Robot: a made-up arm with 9 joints. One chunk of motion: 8 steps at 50 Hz.
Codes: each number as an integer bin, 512 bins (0 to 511) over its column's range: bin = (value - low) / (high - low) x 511, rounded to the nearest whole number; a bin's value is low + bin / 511 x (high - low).
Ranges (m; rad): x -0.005..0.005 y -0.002..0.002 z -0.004..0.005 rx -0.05..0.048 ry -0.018..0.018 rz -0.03..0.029
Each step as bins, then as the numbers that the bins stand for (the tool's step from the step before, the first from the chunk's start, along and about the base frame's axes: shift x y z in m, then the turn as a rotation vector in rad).
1 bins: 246 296 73 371 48 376
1 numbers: -0.00019 0.00032 -0.00271 0.02115 -0.01462 0.01341
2 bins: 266 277 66 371 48 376
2 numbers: 0.00021 0.00017 -0.00284 0.02115 -0.01462 0.01341
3 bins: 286 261 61 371 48 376
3 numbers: 0.00060 0.00004 -0.00293 0.02115 -0.01462 0.01341
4 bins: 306 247 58 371 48 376
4 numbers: 0.00099 -0.00007 -0.00298 0.02115 -0.01462 0.01341
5 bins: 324 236 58 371 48 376
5 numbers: 0.00134 -0.00015 -0.00298 0.02115 -0.01462 0.01341
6 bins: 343 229 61 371 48 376
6 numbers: 0.00171 -0.00021 -0.00293 0.02115 -0.01462 0.01341
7 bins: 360 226 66 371 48 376
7 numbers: 0.00205 -0.00023 -0.00284 0.02115 -0.01462 0.01341
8 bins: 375 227 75 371 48 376
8 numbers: 0.00234 -0.00022 -0.00268 0.02115 -0.01462 0.01341
